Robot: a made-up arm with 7 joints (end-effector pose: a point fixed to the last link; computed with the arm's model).
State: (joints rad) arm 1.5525 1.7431 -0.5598 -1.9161 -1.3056 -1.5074 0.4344
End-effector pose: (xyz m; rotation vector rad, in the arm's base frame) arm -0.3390 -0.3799 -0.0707 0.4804 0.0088 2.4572
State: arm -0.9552 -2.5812 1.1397 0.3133 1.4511 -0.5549 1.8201
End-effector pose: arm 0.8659 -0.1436 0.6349 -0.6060 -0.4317 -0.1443
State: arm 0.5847 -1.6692 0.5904 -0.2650 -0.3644 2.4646 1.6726
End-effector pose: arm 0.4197 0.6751 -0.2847 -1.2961 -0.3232 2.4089
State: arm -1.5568 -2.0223 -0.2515 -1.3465 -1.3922 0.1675 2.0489
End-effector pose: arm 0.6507 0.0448 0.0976 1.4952 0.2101 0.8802
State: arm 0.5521 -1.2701 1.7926 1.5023 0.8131 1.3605 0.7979
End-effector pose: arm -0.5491 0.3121 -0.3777 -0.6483 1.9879 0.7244
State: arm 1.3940 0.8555 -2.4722 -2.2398 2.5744 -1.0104 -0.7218
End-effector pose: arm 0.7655 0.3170 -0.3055 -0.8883 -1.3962 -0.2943
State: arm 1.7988 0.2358 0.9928 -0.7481 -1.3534 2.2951 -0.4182
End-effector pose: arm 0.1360 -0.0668 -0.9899 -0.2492 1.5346 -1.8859
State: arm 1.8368 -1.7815 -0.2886 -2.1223 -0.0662 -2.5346 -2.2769
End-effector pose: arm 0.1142 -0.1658 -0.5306 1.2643 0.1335 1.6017
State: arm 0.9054 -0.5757 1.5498 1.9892 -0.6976 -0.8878 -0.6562
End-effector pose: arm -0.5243 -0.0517 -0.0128 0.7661 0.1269 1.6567
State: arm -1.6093 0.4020 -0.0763 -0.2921 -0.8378 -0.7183 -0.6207
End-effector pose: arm 0.6933 -0.2190 0.4966 1.9468 1.2549 -0.7924
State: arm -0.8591 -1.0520 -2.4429 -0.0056 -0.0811 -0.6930 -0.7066
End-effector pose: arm 0.8043 -0.4657 -0.0675 -2.0647 -1.7565 -0.0758
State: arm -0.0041 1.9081 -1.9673 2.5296 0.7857 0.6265 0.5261
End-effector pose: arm -0.2614 -0.5397 0.0414 -0.1688 0.8431 2.8453
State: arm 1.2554 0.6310 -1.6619 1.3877 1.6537 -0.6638 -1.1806
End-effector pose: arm -0.3752 -0.3138 0.6962 -0.4140 1.0743 1.5945
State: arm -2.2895 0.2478 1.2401 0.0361 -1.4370 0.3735 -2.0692
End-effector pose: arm 0.3091 -0.4946 -0.1028 0.2602 -0.8498 2.4085
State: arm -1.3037 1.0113 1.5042 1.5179 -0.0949 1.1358 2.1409
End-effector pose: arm 0.6686 0.3129 0.0909 0.1634 0.1719 1.0845
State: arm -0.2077 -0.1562 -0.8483 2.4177 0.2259 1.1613 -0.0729
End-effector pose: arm 0.3912 0.6211 0.7635 1.1349 1.3673 0.5156
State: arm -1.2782 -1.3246 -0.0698 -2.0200 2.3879 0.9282 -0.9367
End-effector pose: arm -0.5278 0.0914 0.2073 1.4379 -1.4436 1.0845
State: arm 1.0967 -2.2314 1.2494 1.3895 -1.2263 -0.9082 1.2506
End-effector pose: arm 0.0517 0.3924 0.1989 1.1958 -1.4704 1.4729
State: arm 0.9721 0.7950 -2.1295 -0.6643 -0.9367 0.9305 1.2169
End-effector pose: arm 0.4729 -0.1687 0.4508 0.5506 -1.1550 0.0824
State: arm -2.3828 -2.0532 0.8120 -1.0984 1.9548 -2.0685 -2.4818
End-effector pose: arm 0.4318 0.0197 -0.1755 1.0889 -1.2080 -0.7141
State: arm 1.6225 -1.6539 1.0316 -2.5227 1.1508 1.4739 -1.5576
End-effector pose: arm -0.4952 0.3095 0.1254 0.5248 0.5128 0.6642
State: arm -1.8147 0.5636 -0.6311 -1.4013 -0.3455 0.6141 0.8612
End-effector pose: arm -0.1645 -0.6092 0.2266 0.6958 -1.0943 -2.2507
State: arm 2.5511 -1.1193 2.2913 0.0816 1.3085 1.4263 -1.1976
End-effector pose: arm -0.8754 -0.1332 -0.3117 2.5234 -1.4612 0.8973
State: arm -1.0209 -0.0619 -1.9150 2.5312 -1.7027 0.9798 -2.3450
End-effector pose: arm 0.2812 0.4505 0.2269 0.4758 0.7531 -1.1433
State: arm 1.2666 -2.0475 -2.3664 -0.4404 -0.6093 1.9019 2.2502
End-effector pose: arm 0.1815 0.0743 0.4951 -1.1933 1.1818 -1.0158
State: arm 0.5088 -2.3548 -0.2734 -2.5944 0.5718 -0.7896 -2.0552
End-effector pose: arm 0.6475 0.2550 -0.5429 -1.2035 -0.4919 -1.7004
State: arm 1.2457 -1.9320 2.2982 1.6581 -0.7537 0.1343 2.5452
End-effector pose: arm 0.2709 0.2935 0.1710 0.1962 -2.0593 1.3862
